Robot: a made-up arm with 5 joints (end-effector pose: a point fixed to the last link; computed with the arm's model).
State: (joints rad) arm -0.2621 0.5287 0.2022 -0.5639 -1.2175
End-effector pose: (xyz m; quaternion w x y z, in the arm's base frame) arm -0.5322 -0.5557 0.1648 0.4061 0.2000 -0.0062 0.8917
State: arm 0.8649 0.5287 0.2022 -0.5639 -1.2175
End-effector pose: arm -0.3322 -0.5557 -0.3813 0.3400 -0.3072 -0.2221 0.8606
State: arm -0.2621 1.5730 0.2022 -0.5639 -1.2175
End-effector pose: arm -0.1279 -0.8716 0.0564 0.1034 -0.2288 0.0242 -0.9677
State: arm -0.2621 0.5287 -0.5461 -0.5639 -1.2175
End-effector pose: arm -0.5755 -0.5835 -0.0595 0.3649 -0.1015 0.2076 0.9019
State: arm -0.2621 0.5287 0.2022 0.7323 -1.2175
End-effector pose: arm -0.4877 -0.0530 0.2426 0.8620 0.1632 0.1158 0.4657
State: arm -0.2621 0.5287 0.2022 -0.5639 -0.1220
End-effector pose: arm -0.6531 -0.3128 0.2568 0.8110 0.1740 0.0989 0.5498
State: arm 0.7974 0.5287 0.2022 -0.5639 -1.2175
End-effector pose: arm -0.3605 -0.5557 -0.3579 0.3473 -0.2780 -0.2105 0.8705
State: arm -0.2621 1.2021 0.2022 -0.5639 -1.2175
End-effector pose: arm -0.3062 -0.8125 0.1042 0.0816 0.2255 -0.0183 0.9706
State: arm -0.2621 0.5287 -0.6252 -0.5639 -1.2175
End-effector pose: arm -0.5747 -0.5948 -0.0817 0.3574 -0.1333 0.2290 0.8956
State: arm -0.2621 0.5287 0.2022 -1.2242 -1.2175
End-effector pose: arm -0.3335 -0.7126 0.0593 0.0951 0.1872 -0.0707 0.9752
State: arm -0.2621 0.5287 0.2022 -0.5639 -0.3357
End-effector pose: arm -0.6516 -0.3704 0.2454 0.7477 0.1835 0.0798 0.6331
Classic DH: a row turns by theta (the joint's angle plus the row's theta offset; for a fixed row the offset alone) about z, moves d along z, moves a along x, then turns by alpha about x. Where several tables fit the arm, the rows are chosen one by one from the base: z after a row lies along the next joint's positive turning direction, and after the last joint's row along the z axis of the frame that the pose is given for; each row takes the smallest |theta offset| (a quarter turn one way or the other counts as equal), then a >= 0, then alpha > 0; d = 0 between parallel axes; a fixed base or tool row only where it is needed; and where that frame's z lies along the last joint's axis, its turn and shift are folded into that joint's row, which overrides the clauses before.
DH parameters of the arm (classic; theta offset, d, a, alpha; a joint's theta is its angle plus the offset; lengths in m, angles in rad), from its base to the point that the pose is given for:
base (fixed): 0 0.05 0 1.5708
joint 1: 0 0.35 -0.06 -1.5708
joint 2: -1.5708 -0.1 0.24 -1.5708
joint 3: 0 -0.1 -0.35 -1.5708
joint 4: -0.4845 0 -0.2147 0
joint 5: 0.1512 0 -0.2751 3.1416
tool (fixed): 1.2376 0.01 0 0

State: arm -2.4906 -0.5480 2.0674 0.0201 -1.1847
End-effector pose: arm 0.8172 -0.5458 0.1831 0.7709 0.3271 0.2543 -0.4837
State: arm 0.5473 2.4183 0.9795 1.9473 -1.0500
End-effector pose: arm -0.4810 -0.2445 0.2351 0.7422 -0.2037 0.2784 0.5746
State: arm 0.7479 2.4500 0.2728 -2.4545 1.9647
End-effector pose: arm 0.1187 -0.6254 0.1569 0.1341 -0.2896 0.0687 0.9452
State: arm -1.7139 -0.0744 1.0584 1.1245 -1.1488
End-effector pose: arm 0.5955 -0.2117 0.0834 0.5839 0.3138 0.6359 -0.3952
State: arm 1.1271 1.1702 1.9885 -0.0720 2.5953
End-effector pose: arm -0.0794 -0.4963 0.4340 0.7902 -0.0107 0.4548 -0.4105
